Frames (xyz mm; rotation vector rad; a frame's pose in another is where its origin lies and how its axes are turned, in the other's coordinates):
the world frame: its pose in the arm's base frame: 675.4 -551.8 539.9 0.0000 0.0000 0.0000
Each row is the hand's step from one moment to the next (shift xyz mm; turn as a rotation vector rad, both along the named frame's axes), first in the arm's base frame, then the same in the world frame.
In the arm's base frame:
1: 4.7 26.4 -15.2 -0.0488 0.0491 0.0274
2: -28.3 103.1 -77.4 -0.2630 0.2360 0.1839
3: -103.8 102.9 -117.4 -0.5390 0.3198 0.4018
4: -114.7 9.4 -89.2 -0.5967 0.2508 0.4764
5: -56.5 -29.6 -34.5 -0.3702 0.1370 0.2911
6: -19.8 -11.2 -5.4 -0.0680 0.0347 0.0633
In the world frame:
1: 4.7 26.4 -15.2 -0.0488 0.0491 0.0274
2: -28.3 103.1 -77.4 -0.2630 0.2360 0.1839
3: -103.8 102.9 -117.4 -0.5390 0.3198 0.4018
4: -114.7 9.4 -89.2 -0.5967 0.2508 0.4764
5: -56.5 -29.6 -34.5 -0.3702 0.1370 0.2911
6: -19.8 -11.2 -5.4 -0.0680 0.0347 0.0633

